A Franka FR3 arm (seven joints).
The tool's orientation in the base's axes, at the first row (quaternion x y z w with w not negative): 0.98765 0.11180 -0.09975 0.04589
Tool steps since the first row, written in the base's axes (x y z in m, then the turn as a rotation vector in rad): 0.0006 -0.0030 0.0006 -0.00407 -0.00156 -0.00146; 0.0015 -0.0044 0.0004 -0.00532 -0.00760 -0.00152; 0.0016 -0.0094 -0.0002 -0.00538 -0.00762 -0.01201; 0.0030 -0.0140 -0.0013 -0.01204 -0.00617 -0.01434; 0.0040 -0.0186 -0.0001 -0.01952 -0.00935 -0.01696; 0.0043 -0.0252 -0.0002 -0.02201 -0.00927 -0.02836; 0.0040 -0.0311 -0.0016 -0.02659 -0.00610 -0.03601; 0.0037 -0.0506 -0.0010 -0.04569 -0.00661 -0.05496; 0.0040 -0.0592 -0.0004 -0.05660 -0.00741 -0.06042
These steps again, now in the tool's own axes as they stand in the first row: -0.0002 0.0031 -0.0004 -0.00391 0.00048 0.00236; 0.0004 0.0046 -0.0002 -0.00637 0.00605 0.00334; -0.0004 0.0095 0.0010 -0.00426 0.00534 0.01359; 0.0002 0.0142 0.0023 -0.00983 0.00224 0.01694; -0.0001 0.0190 0.0015 -0.01711 0.00343 0.02125; -0.0012 0.0254 0.0022 -0.01711 0.00200 0.03283; -0.0024 0.0310 0.0043 -0.01922 -0.00265 0.04080; -0.0070 0.0499 0.0060 -0.03364 -0.00785 0.06292; -0.0086 0.0584 0.0063 -0.04310 -0.00995 0.07037
